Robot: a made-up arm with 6 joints. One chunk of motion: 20 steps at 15 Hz.
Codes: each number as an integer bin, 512 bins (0 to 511) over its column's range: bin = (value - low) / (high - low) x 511, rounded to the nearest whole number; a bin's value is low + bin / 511 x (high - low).
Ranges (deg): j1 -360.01..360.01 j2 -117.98..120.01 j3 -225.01..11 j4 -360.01..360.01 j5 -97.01..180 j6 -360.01..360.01
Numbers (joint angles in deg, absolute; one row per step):
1: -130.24 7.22 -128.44 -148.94 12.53 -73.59
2: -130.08 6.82 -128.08 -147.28 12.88 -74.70
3: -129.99 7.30 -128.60 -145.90 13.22 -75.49
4: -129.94 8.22 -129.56 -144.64 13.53 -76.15
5: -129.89 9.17 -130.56 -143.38 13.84 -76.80
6: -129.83 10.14 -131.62 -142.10 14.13 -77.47
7: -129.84 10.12 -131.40 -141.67 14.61 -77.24
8: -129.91 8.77 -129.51 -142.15 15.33 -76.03
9: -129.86 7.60 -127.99 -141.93 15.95 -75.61
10: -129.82 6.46 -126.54 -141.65 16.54 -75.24
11: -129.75 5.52 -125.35 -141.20 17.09 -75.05
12: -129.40 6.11 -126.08 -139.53 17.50 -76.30
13: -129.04 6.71 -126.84 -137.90 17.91 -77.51
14: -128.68 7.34 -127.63 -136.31 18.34 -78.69
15: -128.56 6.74 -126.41 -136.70 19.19 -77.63
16: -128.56 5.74 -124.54 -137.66 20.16 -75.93
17: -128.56 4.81 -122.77 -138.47 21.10 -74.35
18: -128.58 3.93 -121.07 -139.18 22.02 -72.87
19: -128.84 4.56 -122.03 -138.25 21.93 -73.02
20: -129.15 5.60 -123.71 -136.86 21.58 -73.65
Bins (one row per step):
1: 163 269 209 150 202 203
2: 163 268 210 151 203 202
3: 163 269 209 152 203 202
4: 163 271 207 153 204 201
5: 163 273 204 154 204 201
6: 163 275 202 155 205 201
7: 163 275 203 155 206 201
8: 163 272 207 155 207 202
9: 163 270 210 155 208 202
10: 163 267 213 155 209 202
11: 163 265 216 155 210 202
12: 164 266 214 156 211 201
13: 164 268 213 158 212 200
14: 164 269 211 159 213 200
15: 164 268 213 158 214 200
16: 164 266 218 158 216 202
17: 164 264 221 157 218 203
18: 164 262 225 157 220 204
19: 164 263 223 157 219 204
20: 164 265 219 158 219 203

